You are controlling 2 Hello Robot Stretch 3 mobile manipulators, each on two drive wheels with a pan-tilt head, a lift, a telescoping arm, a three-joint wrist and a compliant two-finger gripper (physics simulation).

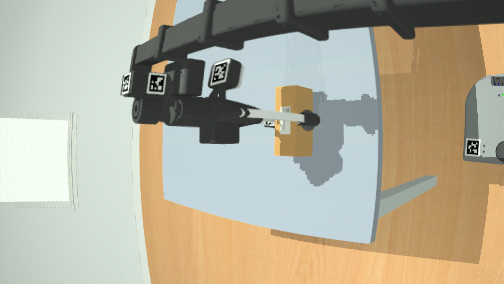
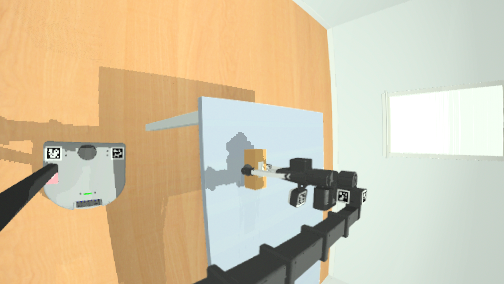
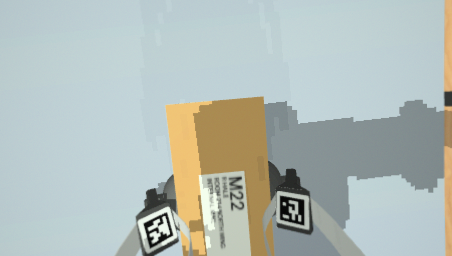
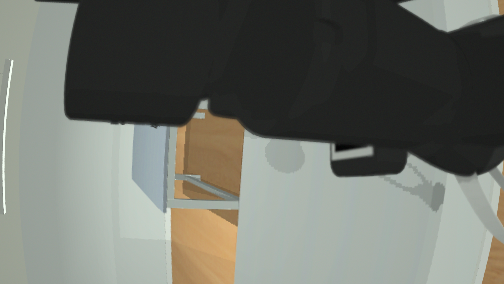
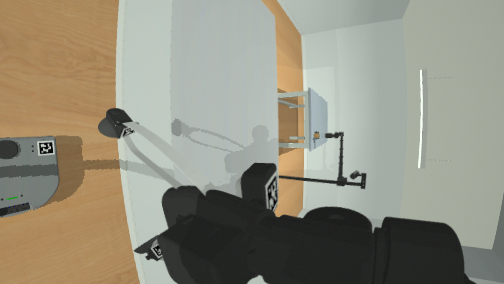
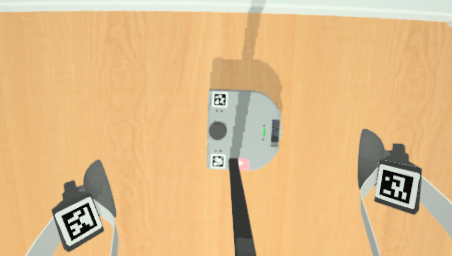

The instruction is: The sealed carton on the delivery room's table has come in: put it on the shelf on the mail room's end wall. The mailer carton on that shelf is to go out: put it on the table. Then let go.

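The mailer carton (image 1: 295, 145) (image 2: 255, 182) (image 3: 230, 135) (image 5: 316, 135) is a tan box with a white M22 internal-mail label. My r1 gripper (image 1: 292, 121) (image 2: 257, 168) (image 3: 222, 185) is shut on it, one fingertip on each long side. The carton is low over the blue table (image 1: 225, 190) (image 2: 290, 125) (image 3: 75, 125) (image 4: 150, 165) (image 5: 318, 110), on its top or slightly above; I cannot tell which. My r2 gripper (image 5: 132, 185) (image 6: 235, 172) is open and empty, high above the floor, in front of a pale wall. The sealed carton and the shelf do not show.
The r1 base (image 1: 485, 125) (image 2: 85, 175) stands on the wood floor beside the table. The r2 base (image 5: 30, 170) (image 6: 245, 130) stands near a pale wall (image 5: 225, 60), with the table beyond that wall. A white window (image 1: 35, 160) (image 2: 445, 122) is in the wall behind the table.
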